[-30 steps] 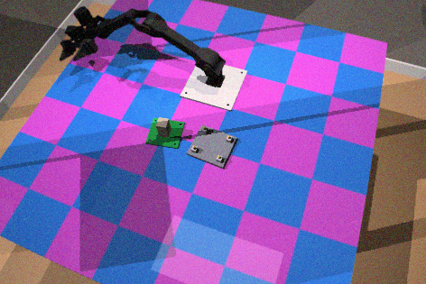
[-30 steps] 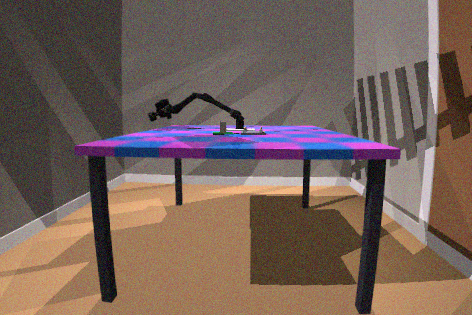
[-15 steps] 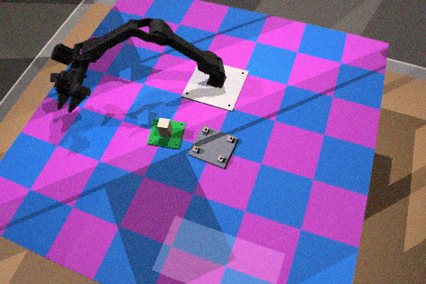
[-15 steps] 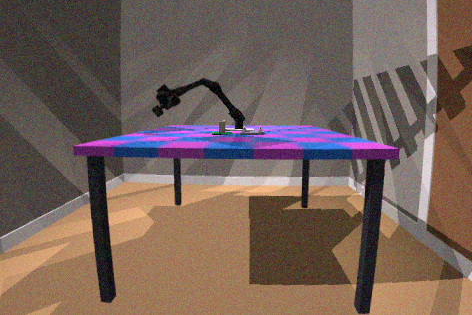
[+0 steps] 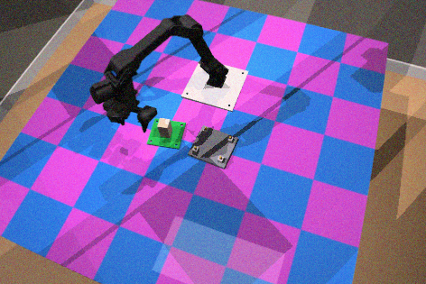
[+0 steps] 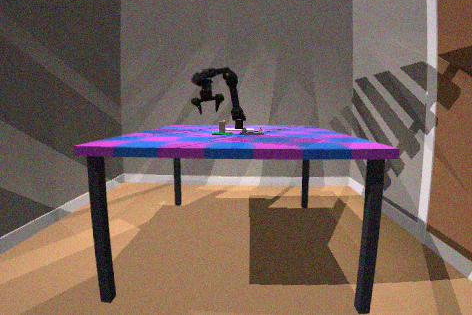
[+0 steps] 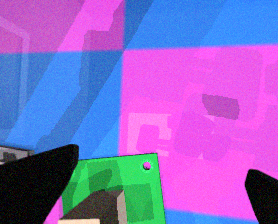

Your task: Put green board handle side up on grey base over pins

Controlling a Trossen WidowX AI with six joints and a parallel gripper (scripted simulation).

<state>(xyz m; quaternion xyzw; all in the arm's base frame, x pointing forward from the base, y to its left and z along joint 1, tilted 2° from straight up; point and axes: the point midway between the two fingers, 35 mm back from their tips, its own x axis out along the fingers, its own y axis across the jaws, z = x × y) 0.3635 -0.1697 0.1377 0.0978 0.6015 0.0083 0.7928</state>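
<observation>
The green board lies 10 cm below my gripper tip, 8 cm behind it and 7 cm to the left of it. Round my gripper tip: grey base: 25 cm to the left, 12 cm below, 8 cm behind.
</observation>
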